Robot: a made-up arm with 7 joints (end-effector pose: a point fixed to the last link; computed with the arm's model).
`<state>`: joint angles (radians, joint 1 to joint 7).
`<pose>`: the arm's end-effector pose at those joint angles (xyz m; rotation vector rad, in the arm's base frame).
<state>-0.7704 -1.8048 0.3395 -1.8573 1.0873 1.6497 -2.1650</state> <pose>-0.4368 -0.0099 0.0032 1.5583 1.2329 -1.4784</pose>
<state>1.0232 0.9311 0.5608 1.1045 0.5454 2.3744 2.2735</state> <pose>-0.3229 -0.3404 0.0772 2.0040 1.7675 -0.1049</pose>
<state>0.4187 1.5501 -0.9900 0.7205 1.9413 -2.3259 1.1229</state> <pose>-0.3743 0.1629 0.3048 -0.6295 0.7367 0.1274</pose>
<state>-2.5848 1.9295 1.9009 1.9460 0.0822 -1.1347 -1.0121</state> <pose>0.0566 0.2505 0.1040 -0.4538 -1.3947 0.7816</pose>
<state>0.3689 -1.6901 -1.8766 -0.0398 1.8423 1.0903 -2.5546</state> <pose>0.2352 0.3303 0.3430 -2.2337 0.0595 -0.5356</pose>
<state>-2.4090 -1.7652 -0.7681 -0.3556 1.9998 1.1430 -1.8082</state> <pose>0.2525 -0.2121 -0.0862 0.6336 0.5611 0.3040</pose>
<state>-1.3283 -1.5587 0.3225 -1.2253 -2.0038 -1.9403 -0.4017</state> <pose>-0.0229 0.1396 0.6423 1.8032 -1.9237 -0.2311</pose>
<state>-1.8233 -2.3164 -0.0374 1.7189 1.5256 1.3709 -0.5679</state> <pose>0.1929 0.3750 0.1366 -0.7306 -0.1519 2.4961</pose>
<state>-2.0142 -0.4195 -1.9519 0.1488 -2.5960 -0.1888 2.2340</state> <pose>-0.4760 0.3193 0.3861 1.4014 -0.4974 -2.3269</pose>
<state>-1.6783 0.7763 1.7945 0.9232 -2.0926 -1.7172 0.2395</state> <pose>-0.5049 -0.3346 -0.0506 -0.8024 0.2337 0.4053</pose>
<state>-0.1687 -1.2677 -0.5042 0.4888 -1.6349 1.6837 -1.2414</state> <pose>-0.2016 0.3317 0.5198 -0.5764 -1.4949 1.8464</pose>
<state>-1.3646 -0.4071 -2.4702 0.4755 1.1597 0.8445 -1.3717</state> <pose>-0.1940 -0.1654 0.4246 -1.5273 0.0554 -1.3981</pose>
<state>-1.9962 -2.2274 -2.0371 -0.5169 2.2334 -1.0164 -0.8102</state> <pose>0.1674 -0.2414 0.1059 -1.4215 -1.2087 -0.4180</pose>
